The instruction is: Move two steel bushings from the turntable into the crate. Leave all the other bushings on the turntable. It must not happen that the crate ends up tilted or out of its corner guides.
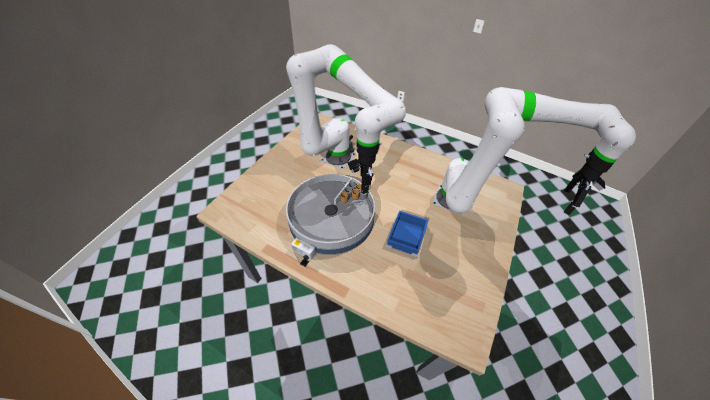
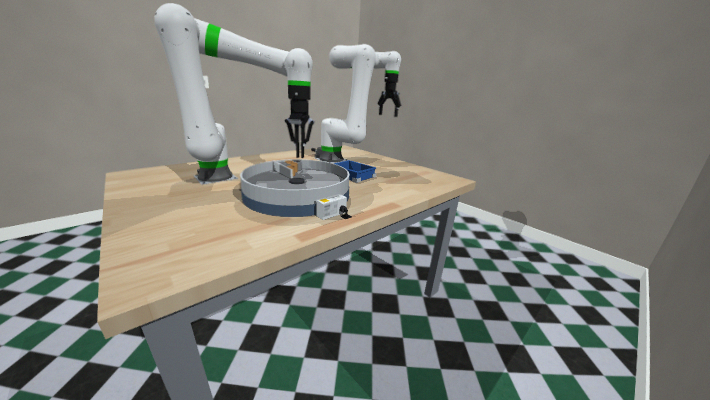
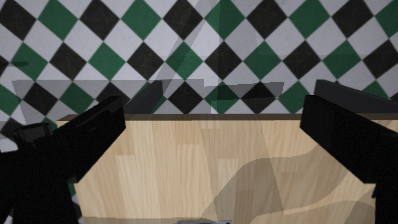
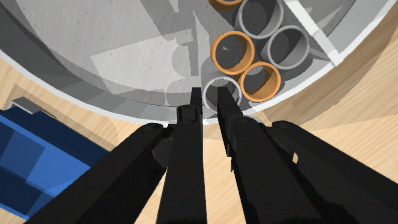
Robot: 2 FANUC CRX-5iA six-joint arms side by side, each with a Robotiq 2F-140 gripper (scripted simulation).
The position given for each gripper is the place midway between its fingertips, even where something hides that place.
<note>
In view: the left gripper [image 1: 566, 202], the right gripper [image 2: 300, 157], a blue crate [image 1: 408, 231] and a copper bushing [image 4: 271, 84].
The left gripper shows as well in image 3 [image 3: 212, 112]. The right gripper shows as well in image 4 [image 4: 209, 102]. Image 3 misses the blue crate: it is out of frame.
</note>
